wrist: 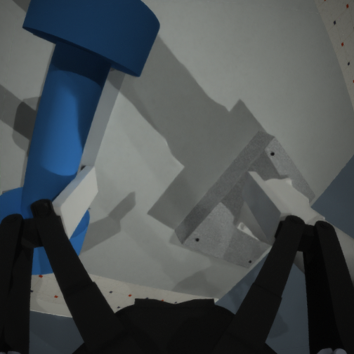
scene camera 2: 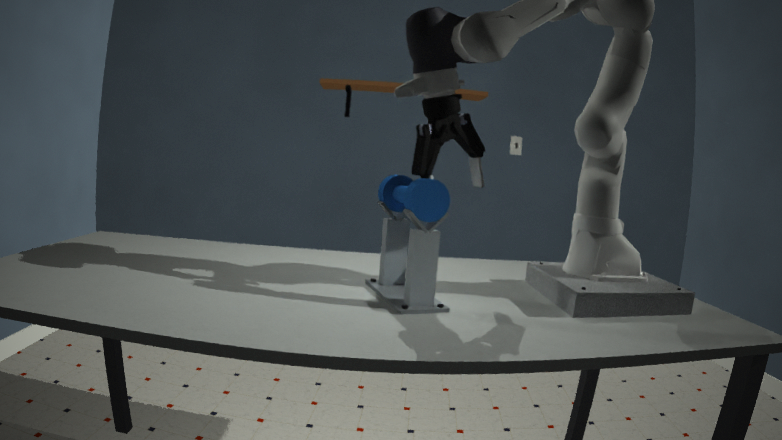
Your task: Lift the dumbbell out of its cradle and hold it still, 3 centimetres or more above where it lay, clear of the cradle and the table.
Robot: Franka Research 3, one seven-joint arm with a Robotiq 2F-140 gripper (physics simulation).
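The blue dumbbell [scene camera 2: 429, 200] [wrist: 65, 117] rests in the V-shaped holders of its grey two-post cradle [scene camera 2: 422, 268] [wrist: 102, 120]. In the wrist view its bar runs up the left side, with one head at the top and the other partly hidden behind the left finger. My gripper [scene camera 2: 451, 179] [wrist: 171, 181] is wide open and empty, above and toward the robot-base side of the dumbbell. In the wrist view the left fingertip overlaps the bar's edge near the lower head, and the right fingertip is far off to the side. Whether the left finger touches the dumbbell cannot be told.
The cradle's foot plate stands on the grey table [scene camera 2: 218, 328] [wrist: 210, 55]. The arm's base block [scene camera 2: 634, 303] [wrist: 215, 232] is to the right in the scene view. An orange-brown shelf [scene camera 2: 360, 85] hangs on the back wall, behind the arm.
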